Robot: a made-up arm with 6 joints.
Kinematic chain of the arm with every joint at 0, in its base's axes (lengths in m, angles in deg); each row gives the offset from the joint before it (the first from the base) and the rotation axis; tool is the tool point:
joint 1: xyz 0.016 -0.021 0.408 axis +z
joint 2: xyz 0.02 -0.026 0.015 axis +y
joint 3: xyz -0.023 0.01 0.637 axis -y
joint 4: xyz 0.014 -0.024 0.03 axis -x
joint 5: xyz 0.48 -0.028 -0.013 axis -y
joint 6: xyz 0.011 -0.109 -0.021 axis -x
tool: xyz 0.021 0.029 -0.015
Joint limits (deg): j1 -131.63..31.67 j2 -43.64..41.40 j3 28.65..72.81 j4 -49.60..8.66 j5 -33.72..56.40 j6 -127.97..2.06
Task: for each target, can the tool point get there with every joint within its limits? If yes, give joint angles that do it. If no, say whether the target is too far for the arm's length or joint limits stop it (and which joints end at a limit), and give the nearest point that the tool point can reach.
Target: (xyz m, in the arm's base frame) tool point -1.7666 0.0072 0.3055
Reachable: no: too far | nearest point -0.7362 -0.6018 0.7821 | short by 1.288 m
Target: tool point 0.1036 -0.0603 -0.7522
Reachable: no: joint limits stop it (at a limit: joint 2, joint 3, joint 4, joint 5, joint 6) | nearest point 0.8313 -0.3868 0.7154 | short by 1.670 m
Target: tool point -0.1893 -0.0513 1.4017
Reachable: yes | joints -32.47 -36.61 35.18 -42.23 -0.74 -107.54
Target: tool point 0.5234 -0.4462 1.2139
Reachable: yes | joints -27.06 14.01 34.58 -26.06 25.40 -80.51
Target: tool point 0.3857 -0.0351 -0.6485
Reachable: no: joint limits stop it (at a limit: joint 2, joint 3, joint 4, joint 5, joint 6) | nearest point 0.9089 -0.0551 0.7154 | short by 1.461 m
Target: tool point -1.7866 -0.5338 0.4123
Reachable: no: too far | nearest point -0.7400 -0.6022 0.7916 | short by 1.115 m
